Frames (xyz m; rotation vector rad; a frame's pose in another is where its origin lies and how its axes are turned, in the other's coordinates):
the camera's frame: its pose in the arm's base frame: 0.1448 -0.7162 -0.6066 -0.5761 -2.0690 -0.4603
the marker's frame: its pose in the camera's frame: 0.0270 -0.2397 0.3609 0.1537 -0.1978 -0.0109
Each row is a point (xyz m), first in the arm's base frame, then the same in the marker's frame.
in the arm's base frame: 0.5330 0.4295 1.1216
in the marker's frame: 1.2641 1.4072 -1.4193
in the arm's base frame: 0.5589 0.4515 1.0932
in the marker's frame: 1.2341 1.4381 -1.4091
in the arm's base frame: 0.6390 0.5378 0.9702
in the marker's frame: 1.1208 1.5493 -1.3475
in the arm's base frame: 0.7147 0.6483 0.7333
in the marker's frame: 0.9342 1.6782 -1.1971
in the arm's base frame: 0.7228 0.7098 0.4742
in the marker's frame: 0.7582 1.7324 -1.0045
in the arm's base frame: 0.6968 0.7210 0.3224
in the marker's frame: 0.6666 1.7281 -0.8803
